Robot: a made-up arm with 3 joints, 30 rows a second.
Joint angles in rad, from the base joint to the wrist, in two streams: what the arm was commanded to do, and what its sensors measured. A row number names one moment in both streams.
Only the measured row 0 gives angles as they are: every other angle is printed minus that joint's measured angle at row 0.
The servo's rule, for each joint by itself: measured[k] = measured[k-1] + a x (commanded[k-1-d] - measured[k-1]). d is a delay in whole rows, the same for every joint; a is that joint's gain. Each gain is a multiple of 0.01, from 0.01 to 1. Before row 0 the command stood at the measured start. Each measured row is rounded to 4 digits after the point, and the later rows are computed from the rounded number. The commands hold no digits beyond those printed.
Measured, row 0: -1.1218 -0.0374 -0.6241
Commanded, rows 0 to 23: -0.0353 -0.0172 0.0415; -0.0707 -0.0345 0.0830; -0.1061 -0.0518 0.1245; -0.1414 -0.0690 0.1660; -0.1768 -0.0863 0.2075; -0.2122 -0.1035 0.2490; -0.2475 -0.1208 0.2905; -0.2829 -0.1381 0.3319; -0.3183 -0.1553 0.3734; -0.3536 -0.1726 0.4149; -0.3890 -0.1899 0.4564; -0.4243 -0.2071 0.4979; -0.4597 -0.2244 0.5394; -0.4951 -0.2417 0.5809; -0.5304 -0.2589 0.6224; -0.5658 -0.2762 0.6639; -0.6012 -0.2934 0.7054; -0.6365 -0.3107 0.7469; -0.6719 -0.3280 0.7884; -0.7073 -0.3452 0.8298; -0.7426 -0.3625 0.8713; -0.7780 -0.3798 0.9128; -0.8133 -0.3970 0.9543; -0.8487 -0.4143 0.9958
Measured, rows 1 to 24: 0.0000 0.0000 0.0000; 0.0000 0.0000 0.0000; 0.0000 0.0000 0.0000; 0.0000 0.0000 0.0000; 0.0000 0.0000 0.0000; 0.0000 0.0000 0.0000; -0.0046 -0.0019 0.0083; -0.0132 -0.0055 0.0232; -0.0253 -0.0106 0.0435; -0.0404 -0.0170 0.0680; -0.0581 -0.0246 0.0959; -0.0781 -0.0333 0.1265; -0.1001 -0.0429 0.1593; -0.1239 -0.0534 0.1938; -0.1492 -0.0646 0.2297; -0.1758 -0.0765 0.2667; -0.2035 -0.0890 0.3046; -0.2322 -0.1020 0.3433; -0.2618 -0.1155 0.3825; -0.2921 -0.1294 0.4222; -0.3231 -0.1436 0.4622; -0.3547 -0.1582 0.5025; -0.3867 -0.1731 0.5431; -0.4192 -0.1882 0.5839
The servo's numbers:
d 6
a 0.13 0.11 0.20

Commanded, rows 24 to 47: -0.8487 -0.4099 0.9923; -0.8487 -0.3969 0.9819; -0.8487 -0.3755 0.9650; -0.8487 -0.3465 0.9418; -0.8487 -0.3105 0.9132; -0.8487 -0.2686 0.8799; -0.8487 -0.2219 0.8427; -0.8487 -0.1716 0.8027; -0.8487 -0.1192 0.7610; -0.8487 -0.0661 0.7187; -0.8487 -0.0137 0.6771; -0.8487 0.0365 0.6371; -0.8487 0.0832 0.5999; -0.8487 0.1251 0.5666; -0.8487 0.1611 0.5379; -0.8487 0.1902 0.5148; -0.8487 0.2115 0.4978; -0.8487 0.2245 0.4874; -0.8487 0.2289 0.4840; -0.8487 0.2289 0.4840; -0.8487 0.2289 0.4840; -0.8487 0.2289 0.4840; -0.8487 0.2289 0.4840; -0.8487 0.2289 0.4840
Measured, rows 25 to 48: -0.4521 -0.2036 0.6248; -0.4853 -0.2192 0.6658; -0.5187 -0.2350 0.7069; -0.5524 -0.2509 0.7481; -0.5863 -0.2670 0.7893; -0.6204 -0.2832 0.8306; -0.6501 -0.2971 0.8629; -0.6759 -0.3081 0.8867; -0.6984 -0.3155 0.9024; -0.7179 -0.3189 0.9103; -0.7349 -0.3180 0.9109; -0.7497 -0.3126 0.9047; -0.7626 -0.3026 0.8923; -0.7738 -0.2882 0.8744; -0.7835 -0.2696 0.8517; -0.7920 -0.2472 0.8251; -0.7994 -0.2215 0.7955; -0.8058 -0.1931 0.7638; -0.8114 -0.1627 0.7310; -0.8162 -0.1310 0.6981; -0.8204 -0.0989 0.6661; -0.8241 -0.0671 0.6358; -0.8273 -0.0365 0.6082; -0.8301 -0.0078 0.5840
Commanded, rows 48 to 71: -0.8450 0.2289 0.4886; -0.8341 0.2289 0.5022; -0.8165 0.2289 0.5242; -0.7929 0.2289 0.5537; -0.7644 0.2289 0.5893; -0.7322 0.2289 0.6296; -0.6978 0.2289 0.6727; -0.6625 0.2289 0.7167; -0.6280 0.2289 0.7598; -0.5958 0.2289 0.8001; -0.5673 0.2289 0.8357; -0.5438 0.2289 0.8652; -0.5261 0.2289 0.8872; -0.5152 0.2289 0.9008; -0.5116 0.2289 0.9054; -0.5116 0.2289 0.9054; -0.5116 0.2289 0.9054; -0.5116 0.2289 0.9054; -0.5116 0.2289 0.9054; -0.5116 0.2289 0.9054; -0.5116 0.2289 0.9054; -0.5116 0.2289 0.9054; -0.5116 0.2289 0.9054; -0.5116 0.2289 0.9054
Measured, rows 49 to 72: -0.8325 0.0182 0.5640; -0.8346 0.0414 0.5480; -0.8364 0.0620 0.5352; -0.8380 0.0804 0.5250; -0.8394 0.0967 0.5168; -0.8406 0.1112 0.5102; -0.8412 0.1241 0.5059; -0.8403 0.1356 0.5052; -0.8372 0.1459 0.5090; -0.8314 0.1550 0.5179; -0.8227 0.1631 0.5322; -0.8109 0.1703 0.5517; -0.7962 0.1767 0.5759; -0.7788 0.1824 0.6041; -0.7592 0.1875 0.6352; -0.7380 0.1921 0.6682; -0.7158 0.1961 0.7017; -0.6934 0.1997 0.7344; -0.6717 0.2029 0.7650; -0.6514 0.2058 0.7922; -0.6332 0.2083 0.8148; -0.6174 0.2106 0.8329; -0.6036 0.2126 0.8474; -0.5916 0.2144 0.8590
